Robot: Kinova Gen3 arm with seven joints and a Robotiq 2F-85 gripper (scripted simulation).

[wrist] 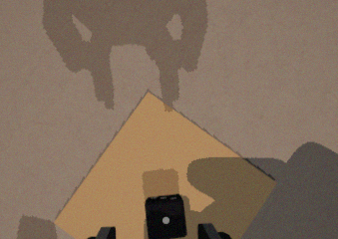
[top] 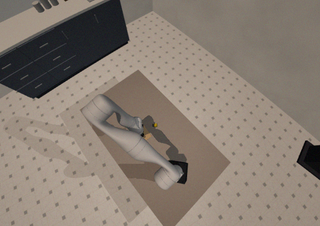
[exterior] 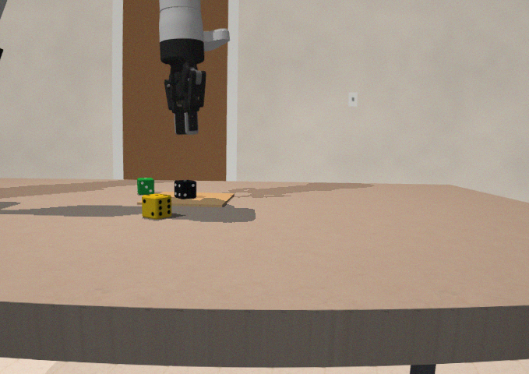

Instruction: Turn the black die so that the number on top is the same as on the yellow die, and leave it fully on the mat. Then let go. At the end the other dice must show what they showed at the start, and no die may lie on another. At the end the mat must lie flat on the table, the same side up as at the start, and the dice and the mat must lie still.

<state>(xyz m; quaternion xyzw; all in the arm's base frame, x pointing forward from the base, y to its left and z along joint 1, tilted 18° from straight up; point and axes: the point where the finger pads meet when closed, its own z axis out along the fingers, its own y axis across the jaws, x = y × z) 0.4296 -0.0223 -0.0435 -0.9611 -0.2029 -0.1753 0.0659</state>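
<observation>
Now: hand 11 cm above the black die and 1 cm to the left of it. The rest, counted from my hand: green die (12 cm below, 8 cm behind, 7 cm to the left); yellow die (16 cm to the right, 12 cm below, 3 cm behind); mat (13 cm below, 1 cm to the right, 1 cm ahead).
</observation>
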